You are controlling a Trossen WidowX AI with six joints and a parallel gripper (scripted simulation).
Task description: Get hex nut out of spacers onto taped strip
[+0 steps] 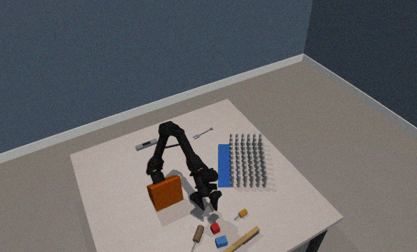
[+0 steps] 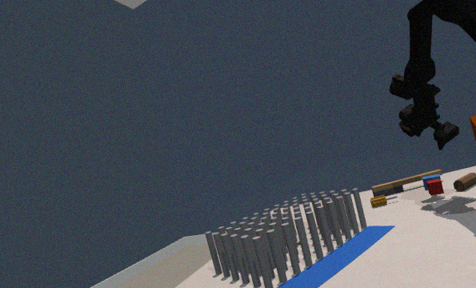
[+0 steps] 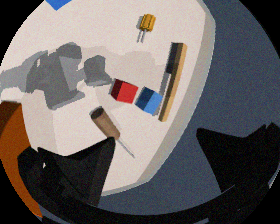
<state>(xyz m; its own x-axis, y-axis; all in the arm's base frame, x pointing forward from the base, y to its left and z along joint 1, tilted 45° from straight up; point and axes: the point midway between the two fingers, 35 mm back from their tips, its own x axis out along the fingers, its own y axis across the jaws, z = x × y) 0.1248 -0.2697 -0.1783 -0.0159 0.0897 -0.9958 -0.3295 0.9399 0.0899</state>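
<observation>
My gripper tip is now 15 cm above the red cube, 3 cm to the left of it and 1 cm short of it. Also, from my gripper tip: hook tool: 17 cm behind, 16 cm below, 7 cm to the right; blue cube: 15 cm below, 11 cm to the right, 1 cm behind; yellow-handled tool: 19 cm ahead, 15 cm below, 4 cm to the right.
</observation>
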